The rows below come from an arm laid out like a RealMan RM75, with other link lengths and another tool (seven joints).
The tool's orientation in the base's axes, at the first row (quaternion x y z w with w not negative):
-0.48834, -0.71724, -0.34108, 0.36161
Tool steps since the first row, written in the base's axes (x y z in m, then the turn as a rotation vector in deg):
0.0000, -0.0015, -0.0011, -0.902, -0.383, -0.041
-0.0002, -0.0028, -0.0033, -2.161, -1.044, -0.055
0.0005, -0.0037, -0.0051, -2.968, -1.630, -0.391
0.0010, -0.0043, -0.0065, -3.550, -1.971, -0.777
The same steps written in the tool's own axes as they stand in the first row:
-0.0016, -0.0006, -0.0007, 0.027, -0.971, -0.135
-0.0040, -0.0015, -0.0007, 0.045, -2.358, -0.451
-0.0062, -0.0013, -0.0006, -0.297, -3.338, -0.625
-0.0077, -0.0012, -0.0005, -0.628, -4.041, -0.609

